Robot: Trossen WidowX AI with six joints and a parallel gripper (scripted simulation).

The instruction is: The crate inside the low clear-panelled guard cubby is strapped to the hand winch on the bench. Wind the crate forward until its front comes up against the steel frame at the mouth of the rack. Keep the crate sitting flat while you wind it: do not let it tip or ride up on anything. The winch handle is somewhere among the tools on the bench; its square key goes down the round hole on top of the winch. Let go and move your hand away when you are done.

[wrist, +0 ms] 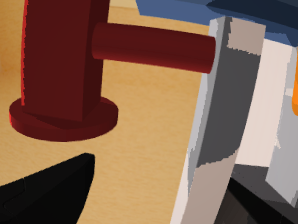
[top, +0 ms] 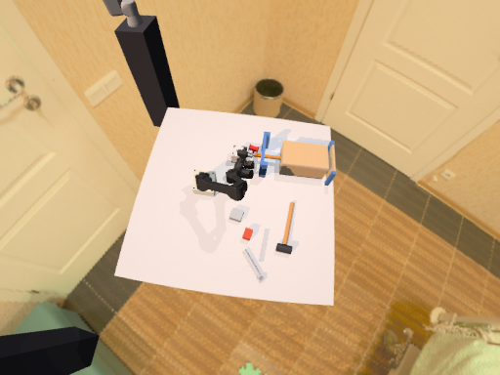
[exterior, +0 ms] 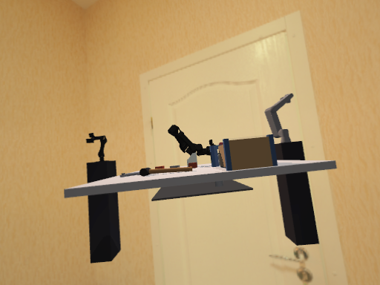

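The winch handle is 1 cm below my gripper tip and 1 cm ahead of it. Also, from my gripper tip: red knob 5 cm ahead, 2 cm above, 1 cm to the right; then blue frame 11 cm ahead, 2 cm to the left, 2 cm below; then white winch 10 cm below, 7 cm behind.
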